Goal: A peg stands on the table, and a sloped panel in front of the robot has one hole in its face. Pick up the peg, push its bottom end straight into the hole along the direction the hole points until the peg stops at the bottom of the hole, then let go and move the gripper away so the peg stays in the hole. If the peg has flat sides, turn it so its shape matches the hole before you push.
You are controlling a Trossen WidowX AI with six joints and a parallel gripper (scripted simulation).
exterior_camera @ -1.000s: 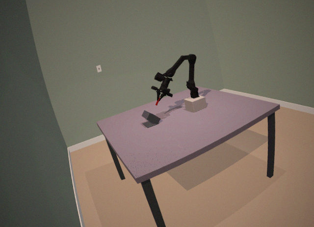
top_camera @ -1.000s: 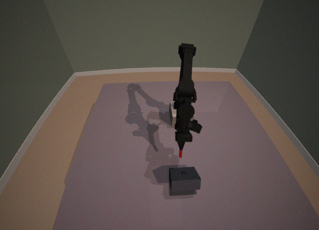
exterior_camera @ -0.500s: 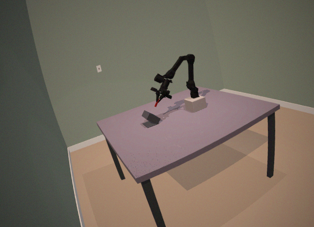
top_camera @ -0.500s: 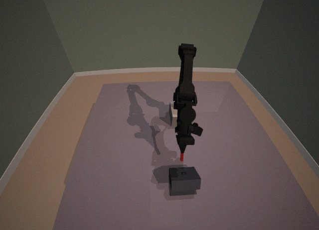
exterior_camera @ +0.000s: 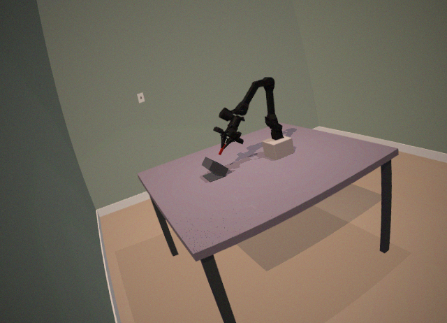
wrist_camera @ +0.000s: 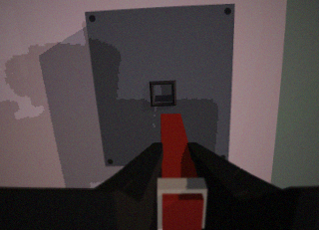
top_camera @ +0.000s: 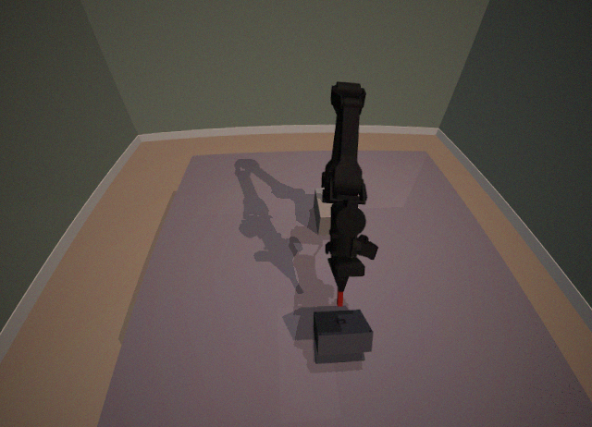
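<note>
Right now my gripper tip is 90 mm above the dark grey sloped panel, 70 mm short of it and 10 mm to the right of it. From my gripper tip the other things lie so: red peg: 10 mm behind, 10 mm above.
</note>
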